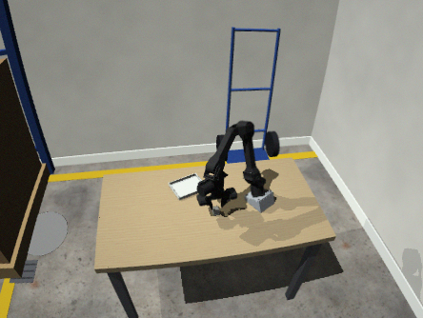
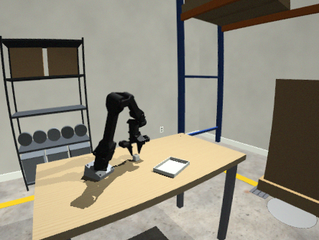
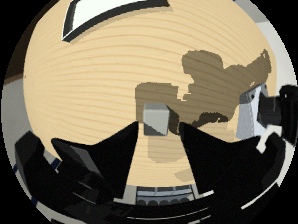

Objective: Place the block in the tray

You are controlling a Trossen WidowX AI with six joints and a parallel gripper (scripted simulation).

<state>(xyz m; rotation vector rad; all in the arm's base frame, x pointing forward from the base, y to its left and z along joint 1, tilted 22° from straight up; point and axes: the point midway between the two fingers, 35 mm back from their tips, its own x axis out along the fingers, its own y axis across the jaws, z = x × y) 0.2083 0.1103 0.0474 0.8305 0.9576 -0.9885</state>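
Now: hand 5 cm above the small grey block. Round my hand: white tray: 18 cm to the right, 15 cm ahead, 6 cm below.
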